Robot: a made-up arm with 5 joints. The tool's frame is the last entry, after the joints.
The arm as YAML. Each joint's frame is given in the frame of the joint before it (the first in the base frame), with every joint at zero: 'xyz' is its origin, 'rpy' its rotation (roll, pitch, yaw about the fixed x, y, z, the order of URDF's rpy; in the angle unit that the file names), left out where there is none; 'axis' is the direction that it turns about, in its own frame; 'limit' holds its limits. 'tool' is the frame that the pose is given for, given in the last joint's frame.
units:
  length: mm
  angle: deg
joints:
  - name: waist
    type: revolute
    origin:
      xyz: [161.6, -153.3, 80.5]
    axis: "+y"
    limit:
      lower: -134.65
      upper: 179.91
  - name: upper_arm
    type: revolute
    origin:
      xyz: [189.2, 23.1, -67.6]
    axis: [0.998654, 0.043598, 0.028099]
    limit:
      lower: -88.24
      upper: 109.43
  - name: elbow
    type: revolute
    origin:
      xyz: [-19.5, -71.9, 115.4]
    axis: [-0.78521, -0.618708, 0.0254]
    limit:
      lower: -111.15
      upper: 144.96
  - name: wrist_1
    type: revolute
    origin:
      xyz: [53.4, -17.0, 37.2]
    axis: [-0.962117, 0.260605, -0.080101]
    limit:
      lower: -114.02
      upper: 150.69
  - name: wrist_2
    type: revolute
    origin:
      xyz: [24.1, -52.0, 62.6]
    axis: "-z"
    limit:
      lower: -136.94
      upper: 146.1
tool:
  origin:
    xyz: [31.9, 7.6, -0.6]
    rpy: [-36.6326, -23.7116, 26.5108]
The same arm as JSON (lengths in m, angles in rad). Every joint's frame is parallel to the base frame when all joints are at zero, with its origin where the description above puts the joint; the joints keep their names.
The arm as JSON. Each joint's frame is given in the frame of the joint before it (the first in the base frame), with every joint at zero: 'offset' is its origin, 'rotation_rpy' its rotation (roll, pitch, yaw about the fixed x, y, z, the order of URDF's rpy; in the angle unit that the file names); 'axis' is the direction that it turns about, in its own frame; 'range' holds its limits. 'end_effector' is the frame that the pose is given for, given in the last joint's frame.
{"length_unit": "m", "angle_unit": "rad", "chain": [
  {"id": "waist", "offset": [0.1616, -0.1533, 0.0805], "rotation_rpy": [0.0, 0.0, 0.0], "axis": [0.0, 1.0, 0.0], "range": [-2.3501, 3.14]},
  {"id": "upper_arm", "offset": [0.1892, 0.0231, -0.0676], "rotation_rpy": [0.0, 0.0, 0.0], "axis": [0.998654, 0.043598, 0.028099], "range": [-1.5401, 1.9099]},
  {"id": "elbow", "offset": [-0.0195, -0.0719, 0.1154], "rotation_rpy": [0.0, 0.0, 0.0], "axis": [-0.78521, -0.618708, 0.0254], "range": [-1.9399, 2.53]},
  {"id": "wrist_1", "offset": [0.0534, -0.017, 0.0372], "rotation_rpy": [0.0, 0.0, 0.0], "axis": [-0.962117, 0.260605, -0.080101], "range": [-1.99, 2.63]},
  {"id": "wrist_2", "offset": [0.0241, -0.052, 0.0626], "rotation_rpy": [0.0, 0.0, 0.0], "axis": [0.0, 0.0, -1.0], "range": [-2.3901, 2.5499]}
], "end_effector": {"offset": [0.0319, 0.0076, -0.0006], "rotation_rpy": [-0.6394, -0.4138, 0.4627]}}

